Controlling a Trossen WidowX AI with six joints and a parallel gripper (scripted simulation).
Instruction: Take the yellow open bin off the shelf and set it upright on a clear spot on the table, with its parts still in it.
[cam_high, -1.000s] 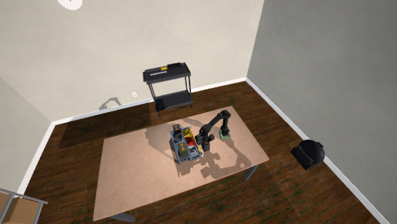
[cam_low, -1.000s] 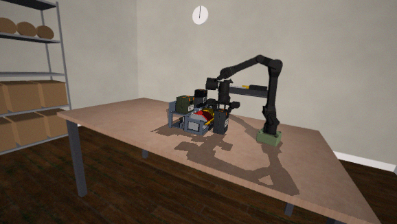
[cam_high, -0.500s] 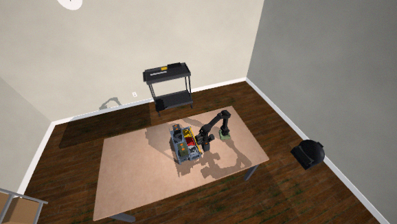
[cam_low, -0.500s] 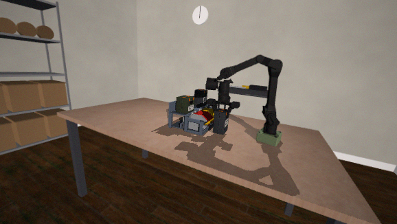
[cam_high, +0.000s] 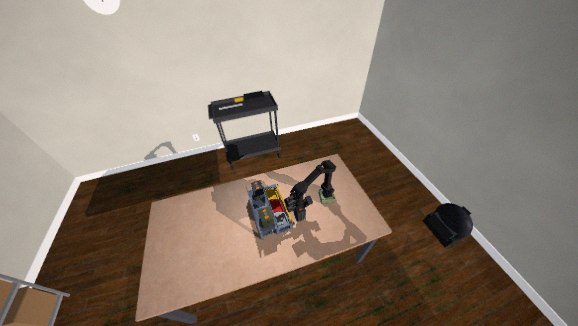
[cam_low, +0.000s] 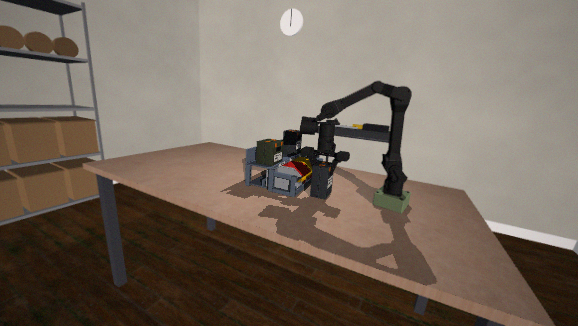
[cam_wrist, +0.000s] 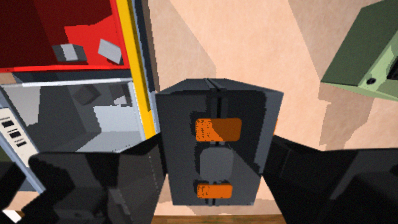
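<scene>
My hand is 60 mm above the black box. Also, from my hand: yellow bar: 90 mm ahead, 100 mm to the right, 70 mm below; red bin: 170 mm ahead, 100 mm to the right, 80 mm below; grey bin: 160 mm ahead, 10 mm to the left, 80 mm below.
</scene>
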